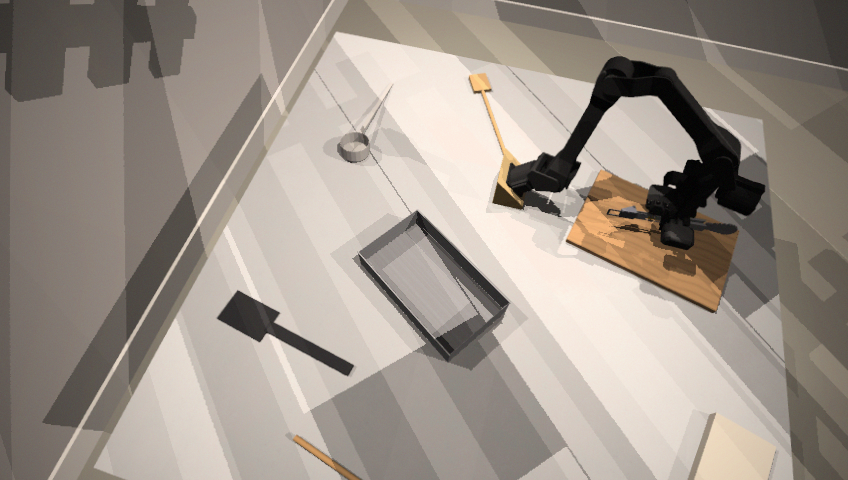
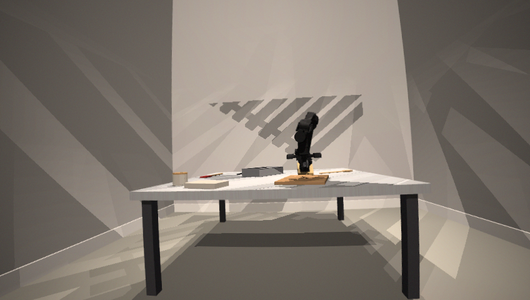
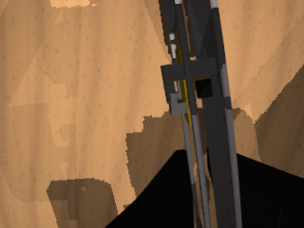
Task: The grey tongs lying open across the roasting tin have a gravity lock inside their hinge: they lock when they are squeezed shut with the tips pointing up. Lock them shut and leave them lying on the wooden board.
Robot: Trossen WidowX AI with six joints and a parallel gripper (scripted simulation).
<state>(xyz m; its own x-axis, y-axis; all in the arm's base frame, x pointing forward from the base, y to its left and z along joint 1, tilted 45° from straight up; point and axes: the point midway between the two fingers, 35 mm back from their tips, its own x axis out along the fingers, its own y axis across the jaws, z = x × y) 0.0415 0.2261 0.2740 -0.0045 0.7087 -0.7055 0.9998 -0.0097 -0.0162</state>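
The wooden board lies 40 mm below my gripper tip. Also, from my gripper tip: black spatula: 460 mm ahead, 780 mm to the right, 40 mm below; roasting tin: 270 mm ahead, 490 mm to the right, 20 mm below; beige block: 490 mm ahead, 160 mm to the left, 30 mm below.
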